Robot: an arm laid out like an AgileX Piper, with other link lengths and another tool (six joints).
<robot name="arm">
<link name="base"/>
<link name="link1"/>
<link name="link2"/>
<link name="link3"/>
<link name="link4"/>
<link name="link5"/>
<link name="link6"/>
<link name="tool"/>
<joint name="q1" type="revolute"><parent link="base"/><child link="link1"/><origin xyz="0.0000 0.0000 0.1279" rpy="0.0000 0.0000 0.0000"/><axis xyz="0 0 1"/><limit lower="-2.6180" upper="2.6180"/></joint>
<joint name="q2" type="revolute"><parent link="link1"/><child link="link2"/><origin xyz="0.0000 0.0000 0.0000" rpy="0.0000 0.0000 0.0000"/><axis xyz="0 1 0"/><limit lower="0.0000" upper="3.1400"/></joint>
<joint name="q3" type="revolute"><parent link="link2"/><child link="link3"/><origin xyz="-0.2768 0.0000 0.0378" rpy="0.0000 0.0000 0.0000"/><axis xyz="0 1 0"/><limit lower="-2.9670" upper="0.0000"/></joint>
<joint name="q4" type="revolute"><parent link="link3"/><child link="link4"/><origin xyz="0.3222 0.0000 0.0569" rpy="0.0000 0.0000 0.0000"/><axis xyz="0.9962 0 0.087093"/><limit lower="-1.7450" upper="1.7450"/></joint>
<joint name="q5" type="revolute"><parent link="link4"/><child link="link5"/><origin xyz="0.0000 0.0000 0.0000" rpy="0.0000 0.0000 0.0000"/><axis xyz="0 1 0"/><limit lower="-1.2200" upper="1.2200"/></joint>
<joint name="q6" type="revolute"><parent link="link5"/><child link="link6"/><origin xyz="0.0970 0.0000 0.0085" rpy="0.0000 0.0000 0.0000"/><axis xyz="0.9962 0 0.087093"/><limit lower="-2.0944" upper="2.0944"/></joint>
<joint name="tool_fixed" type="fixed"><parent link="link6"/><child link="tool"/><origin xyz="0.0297 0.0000 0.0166" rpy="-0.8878 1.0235 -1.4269"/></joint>
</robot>
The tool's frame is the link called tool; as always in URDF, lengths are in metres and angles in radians.
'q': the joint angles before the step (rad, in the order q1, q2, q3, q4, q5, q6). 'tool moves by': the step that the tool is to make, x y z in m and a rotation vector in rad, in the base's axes. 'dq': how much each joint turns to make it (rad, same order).
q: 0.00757 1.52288 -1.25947 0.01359 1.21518 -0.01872
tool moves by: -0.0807 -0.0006 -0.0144 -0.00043 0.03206 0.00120
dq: -0.00003 -0.27217 0.30176 0.00000 0.00249 -0.00121
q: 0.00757 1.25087 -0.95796 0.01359 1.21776 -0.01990
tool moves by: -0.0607 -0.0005 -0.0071 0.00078 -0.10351 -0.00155
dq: 0.00010 -0.28362 0.24017 -0.00003 -0.06009 0.00087
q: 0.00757 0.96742 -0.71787 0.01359 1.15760 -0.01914
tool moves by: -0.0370 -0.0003 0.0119 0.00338 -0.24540 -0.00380
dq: 0.00025 -0.28683 0.15512 0.00071 -0.11376 0.00256
